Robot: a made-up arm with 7 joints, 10 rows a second.
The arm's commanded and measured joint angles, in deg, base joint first. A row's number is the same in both.
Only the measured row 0 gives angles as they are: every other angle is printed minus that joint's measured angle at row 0.
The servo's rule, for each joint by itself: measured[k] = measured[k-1] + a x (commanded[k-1-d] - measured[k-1]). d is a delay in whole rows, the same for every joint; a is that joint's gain. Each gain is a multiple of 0.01, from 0.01 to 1. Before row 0 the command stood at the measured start. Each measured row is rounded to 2 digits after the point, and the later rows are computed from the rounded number. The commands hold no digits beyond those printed.
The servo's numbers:
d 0
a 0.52 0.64 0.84 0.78 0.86 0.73 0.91
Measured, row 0: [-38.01 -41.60 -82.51 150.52 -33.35 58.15 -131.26]
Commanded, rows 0 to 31: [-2.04 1.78 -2.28 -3.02 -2.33 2.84 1.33]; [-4.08 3.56 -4.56 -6.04 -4.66 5.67 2.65]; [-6.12 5.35 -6.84 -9.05 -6.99 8.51 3.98]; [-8.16 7.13 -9.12 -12.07 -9.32 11.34 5.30]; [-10.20 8.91 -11.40 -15.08 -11.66 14.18 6.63]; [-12.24 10.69 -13.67 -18.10 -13.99 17.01 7.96]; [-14.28 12.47 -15.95 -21.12 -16.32 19.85 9.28]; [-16.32 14.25 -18.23 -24.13 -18.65 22.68 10.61]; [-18.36 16.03 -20.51 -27.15 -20.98 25.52 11.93]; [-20.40 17.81 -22.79 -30.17 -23.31 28.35 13.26]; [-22.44 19.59 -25.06 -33.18 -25.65 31.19 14.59]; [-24.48 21.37 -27.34 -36.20 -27.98 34.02 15.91]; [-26.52 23.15 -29.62 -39.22 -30.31 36.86 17.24]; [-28.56 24.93 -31.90 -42.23 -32.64 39.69 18.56]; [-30.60 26.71 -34.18 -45.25 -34.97 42.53 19.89]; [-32.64 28.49 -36.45 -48.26 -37.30 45.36 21.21]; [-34.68 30.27 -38.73 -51.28 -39.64 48.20 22.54]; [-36.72 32.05 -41.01 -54.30 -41.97 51.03 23.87]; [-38.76 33.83 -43.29 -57.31 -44.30 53.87 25.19]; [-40.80 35.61 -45.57 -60.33 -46.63 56.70 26.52]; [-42.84 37.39 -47.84 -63.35 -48.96 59.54 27.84]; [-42.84 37.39 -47.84 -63.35 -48.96 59.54 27.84]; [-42.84 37.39 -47.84 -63.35 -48.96 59.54 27.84]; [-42.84 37.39 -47.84 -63.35 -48.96 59.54 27.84]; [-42.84 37.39 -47.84 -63.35 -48.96 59.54 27.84]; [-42.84 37.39 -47.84 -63.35 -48.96 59.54 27.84]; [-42.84 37.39 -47.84 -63.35 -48.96 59.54 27.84]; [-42.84 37.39 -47.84 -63.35 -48.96 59.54 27.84]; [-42.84 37.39 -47.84 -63.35 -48.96 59.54 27.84]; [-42.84 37.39 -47.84 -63.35 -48.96 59.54 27.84]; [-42.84 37.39 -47.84 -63.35 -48.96 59.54 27.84]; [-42.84 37.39 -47.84 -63.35 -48.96 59.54 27.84]
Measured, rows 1 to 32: [-1.06 1.14 -1.92 -2.36 -2.00 2.07 1.21]; [-2.63 2.69 -4.14 -5.23 -4.29 4.70 2.52]; [-4.44 4.39 -6.41 -8.21 -6.61 7.48 3.85]; [-6.37 6.14 -8.69 -11.22 -8.94 10.30 5.17]; [-8.36 7.91 -10.97 -14.23 -11.28 13.13 6.50]; [-10.38 9.69 -13.24 -17.25 -13.61 15.96 7.83]; [-12.41 11.47 -15.52 -20.27 -15.94 18.80 9.15]; [-14.44 13.25 -17.80 -23.28 -18.27 21.63 10.48]; [-16.48 15.03 -20.08 -26.30 -20.60 24.47 11.80]; [-18.52 16.81 -22.36 -29.32 -22.93 27.30 13.13]; [-20.56 18.59 -24.63 -32.33 -25.27 30.14 14.46]; [-22.60 20.37 -26.91 -35.35 -27.60 32.97 15.78]; [-24.64 22.15 -29.19 -38.37 -29.93 35.81 17.11]; [-26.68 23.93 -31.47 -41.38 -32.26 38.64 18.43]; [-28.72 25.71 -33.75 -44.40 -34.59 41.48 19.76]; [-30.76 27.49 -36.02 -47.41 -36.92 44.31 21.08]; [-32.80 29.27 -38.30 -50.43 -39.26 47.15 22.41]; [-34.84 31.05 -40.58 -53.45 -41.59 49.98 23.74]; [-36.88 32.83 -42.86 -56.46 -43.92 52.82 25.06]; [-38.92 34.61 -45.14 -59.48 -46.25 55.65 26.39]; [-40.96 36.39 -47.41 -62.50 -48.58 58.49 27.71]; [-41.94 37.03 -47.77 -63.16 -48.91 59.26 27.83]; [-42.41 37.26 -47.83 -63.31 -48.95 59.46 27.84]; [-42.63 37.34 -47.84 -63.34 -48.96 59.52 27.84]; [-42.74 37.37 -47.84 -63.35 -48.96 59.53 27.84]; [-42.79 37.38 -47.84 -63.35 -48.96 59.54 27.84]; [-42.82 37.39 -47.84 -63.35 -48.96 59.54 27.84]; [-42.83 37.39 -47.84 -63.35 -48.96 59.54 27.84]; [-42.84 37.39 -47.84 -63.35 -48.96 59.54 27.84]; [-42.84 37.39 -47.84 -63.35 -48.96 59.54 27.84]; [-42.84 37.39 -47.84 -63.35 -48.96 59.54 27.84]; [-42.84 37.39 -47.84 -63.35 -48.96 59.54 27.84]
